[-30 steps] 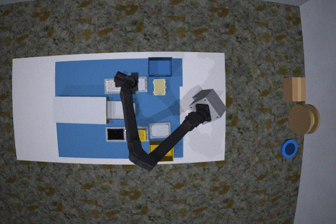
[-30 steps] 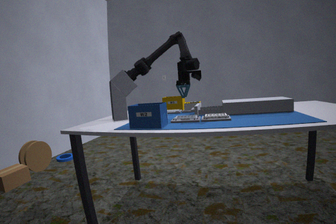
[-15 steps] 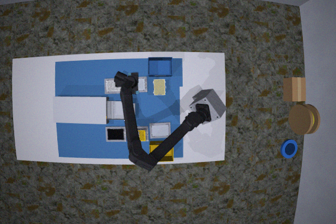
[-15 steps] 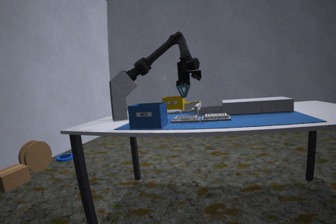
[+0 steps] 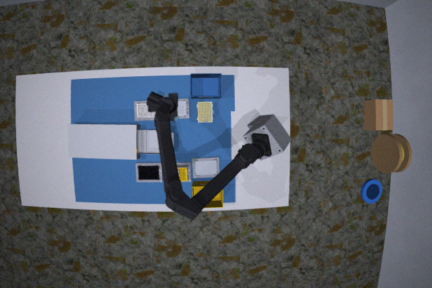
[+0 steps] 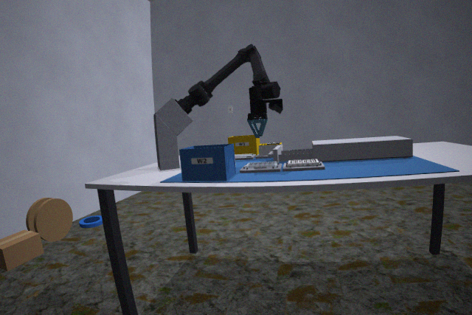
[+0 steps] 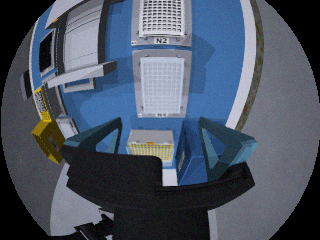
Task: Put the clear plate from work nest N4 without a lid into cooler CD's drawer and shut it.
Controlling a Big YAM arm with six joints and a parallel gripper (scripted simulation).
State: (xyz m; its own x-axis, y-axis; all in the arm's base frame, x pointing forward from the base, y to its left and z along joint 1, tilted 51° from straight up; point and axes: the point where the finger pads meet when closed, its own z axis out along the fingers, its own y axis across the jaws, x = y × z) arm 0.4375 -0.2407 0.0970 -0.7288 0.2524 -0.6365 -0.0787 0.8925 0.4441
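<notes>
My hand is 130 mm above the clear plate. From my hand the other things lie so: drawer: 160 mm ahead, 200 mm to the left, 120 mm below; blue bin W2: 170 mm behind, 140 mm to the right, 110 mm below; grey nest: 140 mm below.
</notes>
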